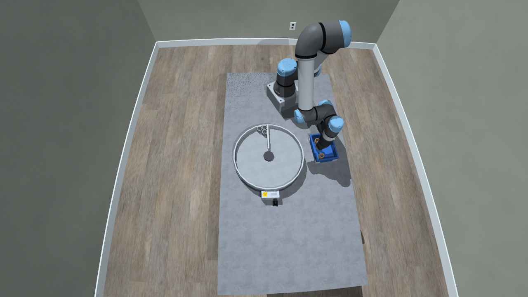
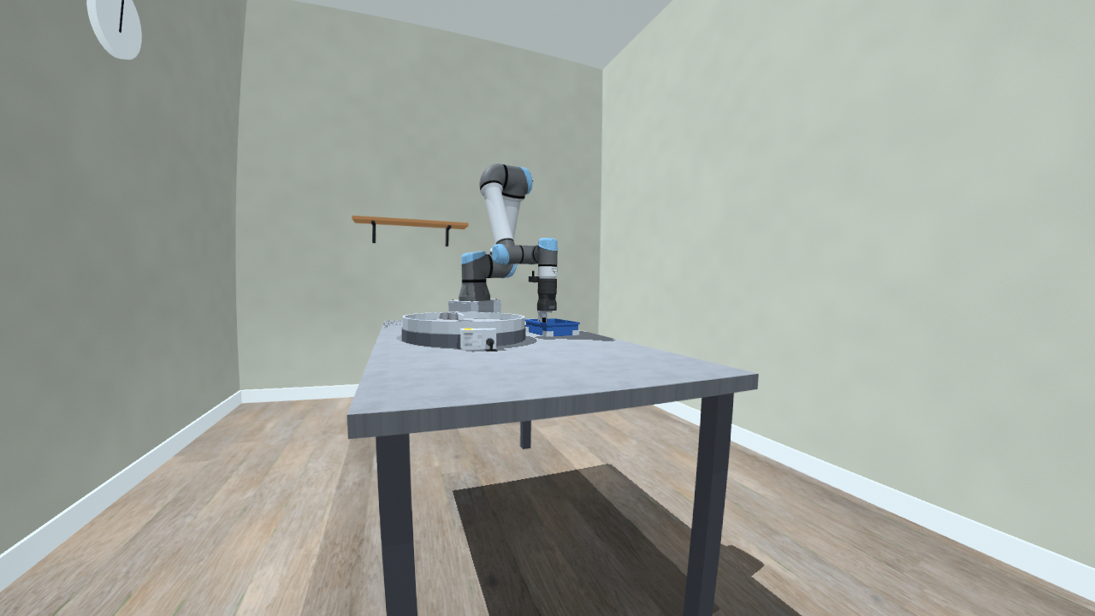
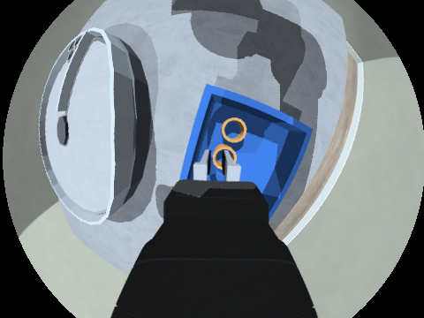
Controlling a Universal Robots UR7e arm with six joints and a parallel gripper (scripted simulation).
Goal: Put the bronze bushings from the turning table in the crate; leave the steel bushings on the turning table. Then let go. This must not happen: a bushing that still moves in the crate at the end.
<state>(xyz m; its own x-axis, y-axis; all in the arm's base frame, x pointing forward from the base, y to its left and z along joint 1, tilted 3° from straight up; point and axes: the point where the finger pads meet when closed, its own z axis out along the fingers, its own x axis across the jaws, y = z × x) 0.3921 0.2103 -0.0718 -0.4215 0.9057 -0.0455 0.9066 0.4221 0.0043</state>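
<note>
Right now the blue crate is 4 cm to the left of my hand and 2 cm below it. From my hand the other things lie so: round turning table: 9 cm ahead, 32 cm to the right, 1 cm above.
</note>
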